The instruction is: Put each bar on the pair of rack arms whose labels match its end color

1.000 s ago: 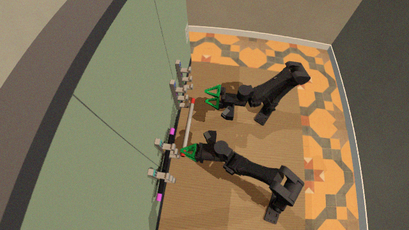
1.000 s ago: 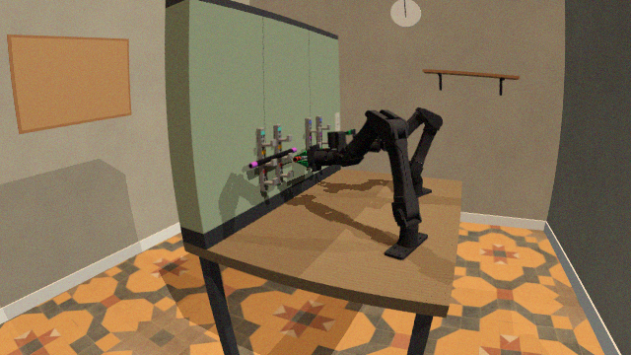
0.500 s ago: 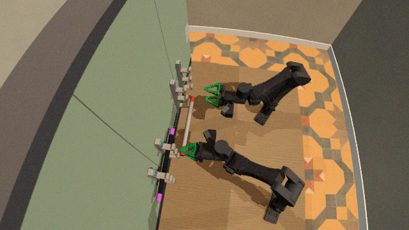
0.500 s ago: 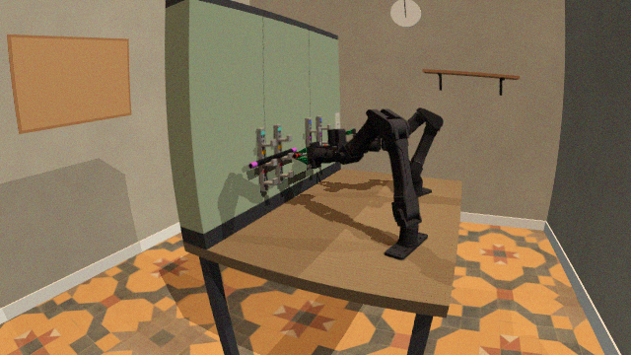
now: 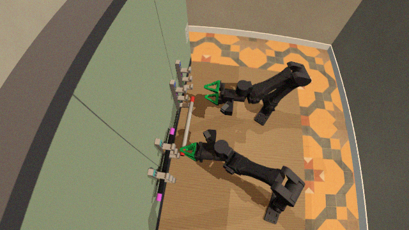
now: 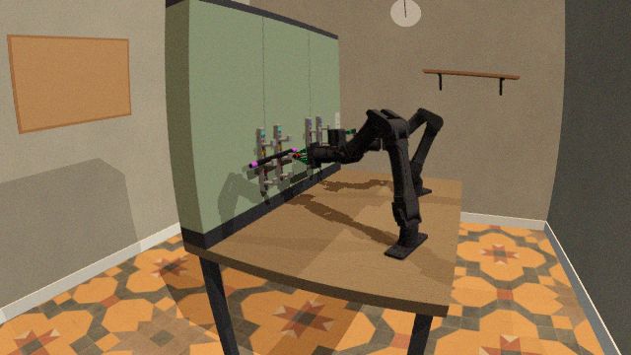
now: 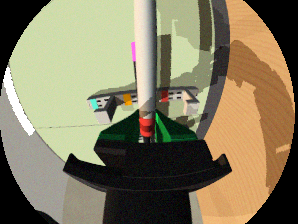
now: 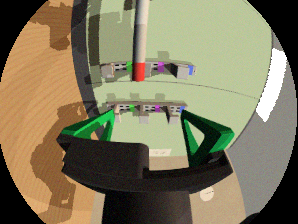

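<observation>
Now: left hand 7 cm short of the bar and 6 cm to the right of it. Round my left hand: green wall panel (20 cm above, 14 cm ahead, 13 cm to the right).
</observation>
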